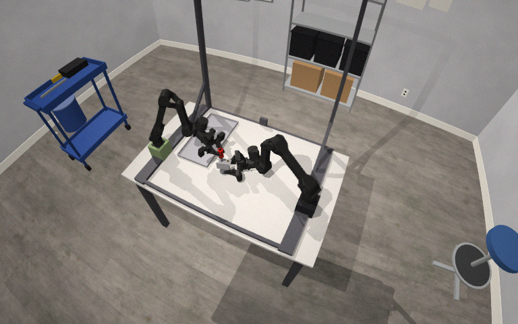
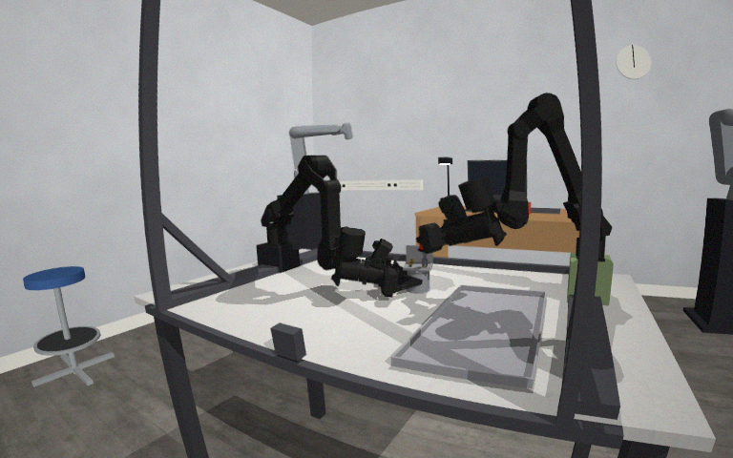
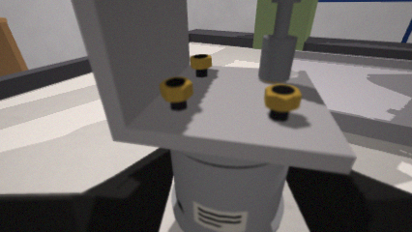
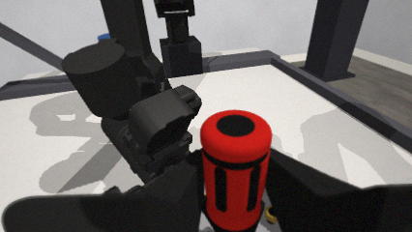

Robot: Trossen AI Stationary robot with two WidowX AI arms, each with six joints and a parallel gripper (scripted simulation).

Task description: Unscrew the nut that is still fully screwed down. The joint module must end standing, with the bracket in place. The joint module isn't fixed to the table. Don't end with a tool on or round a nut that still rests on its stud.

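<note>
The red-handled nut driver is 1 cm ahead of my right hand, 2 cm to the left of it and 3 cm below it. From my right hand the other things lie so: l-shaped bracket 2 cm ahead, 4 cm to the left, 7 cm below; then grey joint module 1 cm ahead, 4 cm to the left, 11 cm below; then shallow grey tray 17 cm behind, 17 cm to the right, 14 cm below.
The grey joint module is 30 mm to the right of my left hand and 10 mm ahead of it. Round my left hand: l-shaped bracket: 40 mm above, 30 mm to the right, 10 mm ahead; then red-handled nut driver: 80 mm above, 50 mm to the right; then shallow grey tray: 240 mm to the right, 170 mm behind, 30 mm below.
</note>
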